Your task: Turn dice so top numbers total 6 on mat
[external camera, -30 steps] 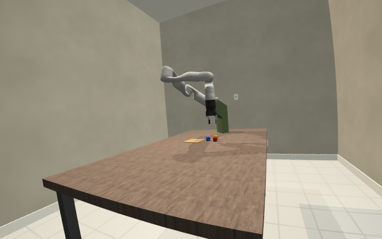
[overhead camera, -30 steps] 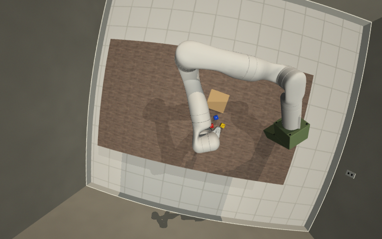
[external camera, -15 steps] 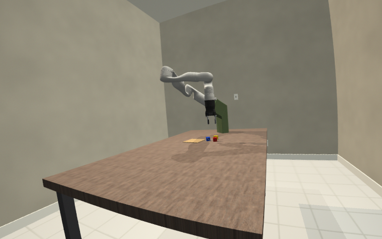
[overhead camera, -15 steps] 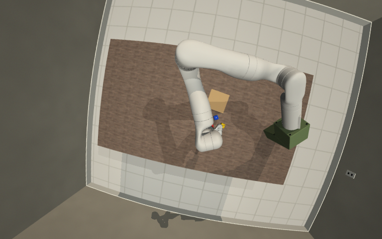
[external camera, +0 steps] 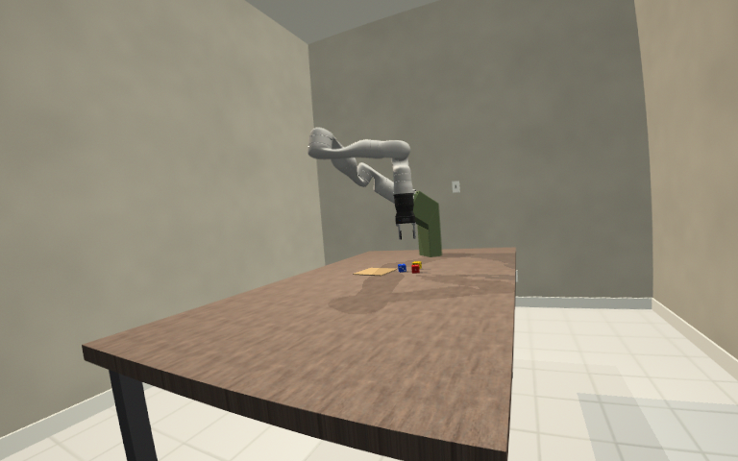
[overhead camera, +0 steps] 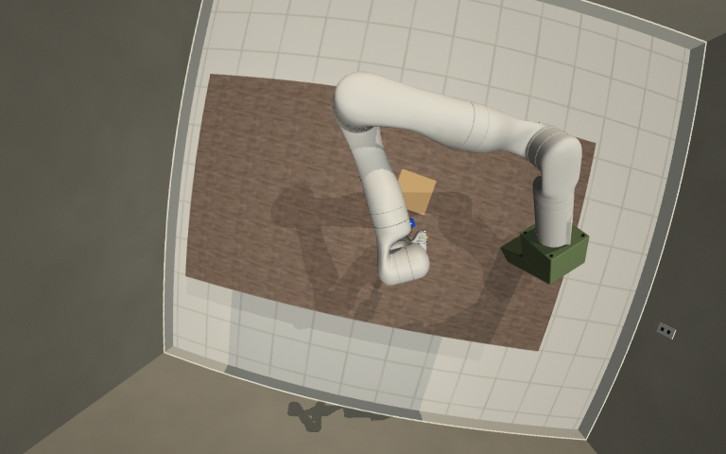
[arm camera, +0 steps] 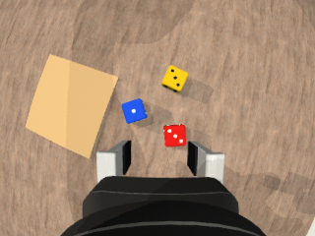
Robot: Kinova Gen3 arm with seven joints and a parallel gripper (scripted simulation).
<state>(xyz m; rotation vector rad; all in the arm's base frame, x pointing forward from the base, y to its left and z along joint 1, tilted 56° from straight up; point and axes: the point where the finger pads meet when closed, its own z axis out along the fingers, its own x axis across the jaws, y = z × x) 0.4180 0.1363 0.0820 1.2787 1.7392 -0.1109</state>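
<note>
My hand is 4 cm past the blue die, 4 cm to the left of it and 14 cm above it. Also, from my hand: yellow die 9 cm behind, 2 cm to the left, 14 cm below; then tan mat 5 cm behind, 16 cm to the right, 16 cm below; then red die 1 cm behind, 2 cm to the left, 14 cm below.
</note>
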